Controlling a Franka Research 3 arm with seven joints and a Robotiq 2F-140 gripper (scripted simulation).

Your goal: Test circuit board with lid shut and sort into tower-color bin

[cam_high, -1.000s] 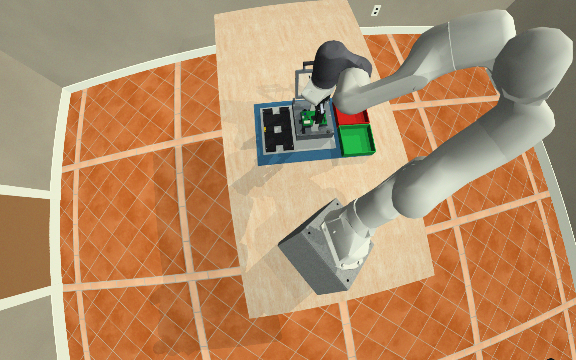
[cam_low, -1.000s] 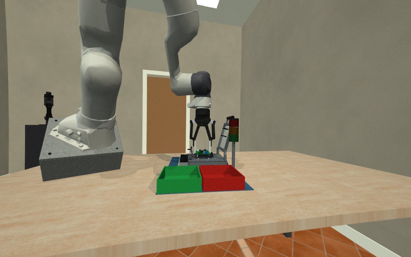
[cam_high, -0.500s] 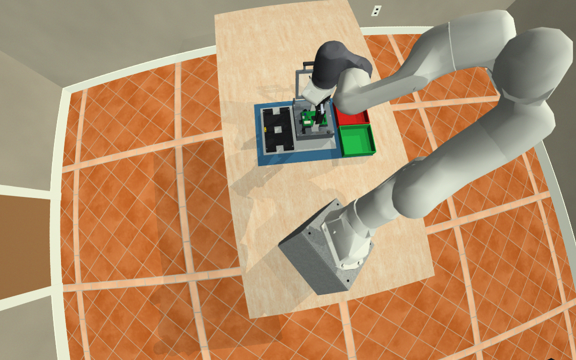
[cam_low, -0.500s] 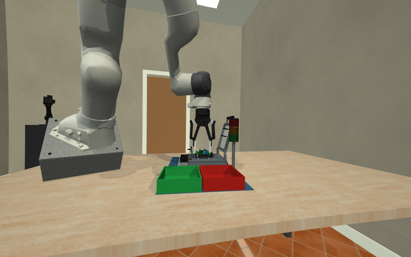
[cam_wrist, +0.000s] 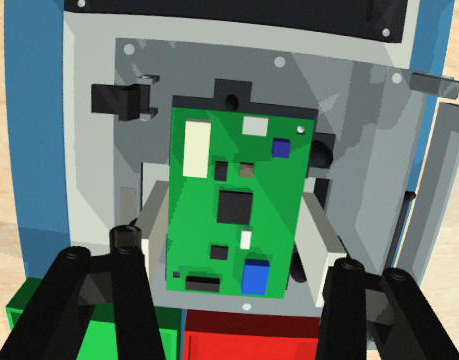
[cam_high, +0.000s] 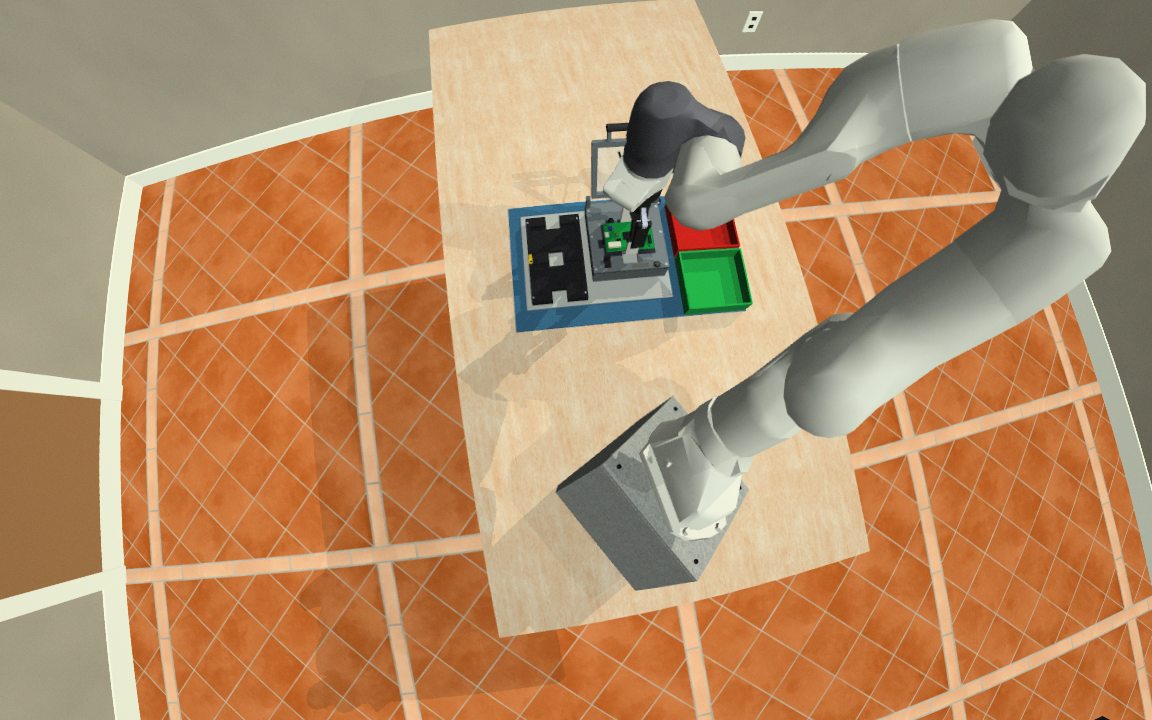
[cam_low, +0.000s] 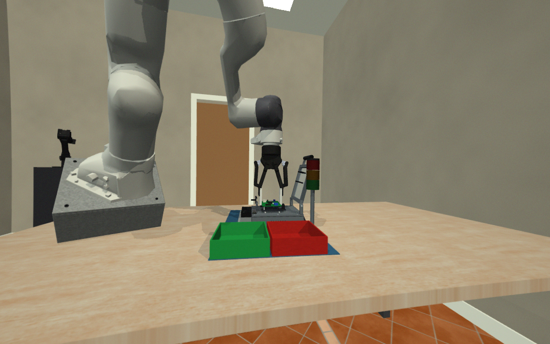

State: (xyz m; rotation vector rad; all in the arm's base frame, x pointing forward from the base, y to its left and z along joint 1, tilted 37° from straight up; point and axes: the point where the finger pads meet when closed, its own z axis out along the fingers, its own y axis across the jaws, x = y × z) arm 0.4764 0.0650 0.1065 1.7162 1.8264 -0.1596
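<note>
Right now the green circuit board is 20 mm below my hand. Also, from my hand: latch hook (60 mm behind, 60 mm to the left, 20 mm below); tester plate (10 mm ahead, 40 mm below); tester lid (130 mm ahead, 10 mm to the right, 80 mm above).
</note>
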